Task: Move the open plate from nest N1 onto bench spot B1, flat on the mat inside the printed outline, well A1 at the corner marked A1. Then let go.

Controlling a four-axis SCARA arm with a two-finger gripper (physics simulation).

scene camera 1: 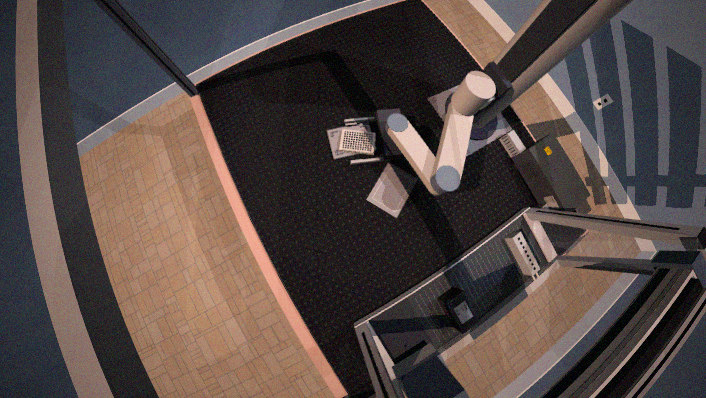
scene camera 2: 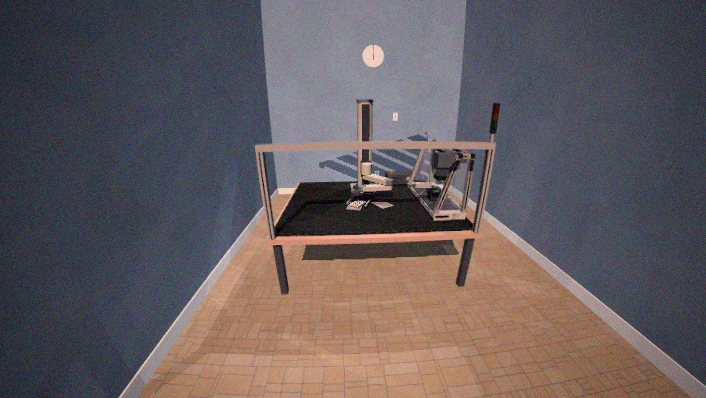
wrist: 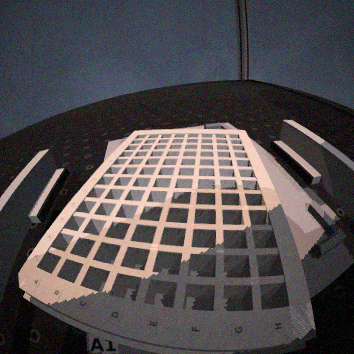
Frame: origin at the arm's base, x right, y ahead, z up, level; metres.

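Where they show: gripper, fingertip midpoint: (scene camera 1: 347, 141) (scene camera 2: 356, 204) (wrist: 169, 142).
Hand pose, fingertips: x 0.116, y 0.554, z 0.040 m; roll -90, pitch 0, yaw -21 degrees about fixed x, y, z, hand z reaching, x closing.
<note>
After its pixels a point has its place.
The open plate (scene camera 1: 357, 141) {x 0.099, y 0.522, z 0.042 m} (scene camera 2: 356, 204) {x 0.115, y 0.554, z 0.040 m} (wrist: 165, 215) {x 0.088, y 0.501, z 0.042 m} sits low over a pale card (scene camera 1: 333, 146) {x 0.131, y 0.606, z 0.025 m} (wrist: 295, 200) {x 0.153, y 0.486, z 0.025 m} on the dark mat, turned at an angle to it. In the wrist view, card shows beyond its right side, row letters A to H line its near edge, and an A1 label (wrist: 102, 345) shows under that edge near letters B to D. Dark raised-looking pieces (wrist: 327, 240) {x 0.138, y 0.460, z 0.030 m} lie right of it. My gripper (scene camera 1: 349, 141) {x 0.116, y 0.554, z 0.040 m} (wrist: 169, 142) {x 0.116, y 0.554, z 0.040 m} is open, one finger on each side of the plate with gaps. I cannot read which spot this is or see the plate's underside.
A second pale card (scene camera 1: 391, 192) {x -0.123, y 0.505, z 0.014 m} (scene camera 2: 384, 205) {x -0.127, y 0.532, z 0.015 m} with an outline lies beside the plate's card. A glass-sided enclosure (scene camera 1: 440, 275) {x -0.457, y 0.515, z 0.061 m} (scene camera 2: 449, 216) {x -0.575, y 0.849, z 0.041 m} stands on the right in scene camera 2. A dark grey box (scene camera 1: 550, 175) {x -0.383, y -0.060, z 0.128 m} is near the arm's column (scene camera 1: 545, 40) {x -0.022, y 0.077, z 0.465 m} (scene camera 2: 365, 130) {x 0.000, y 0.077, z 0.608 m}.
</note>
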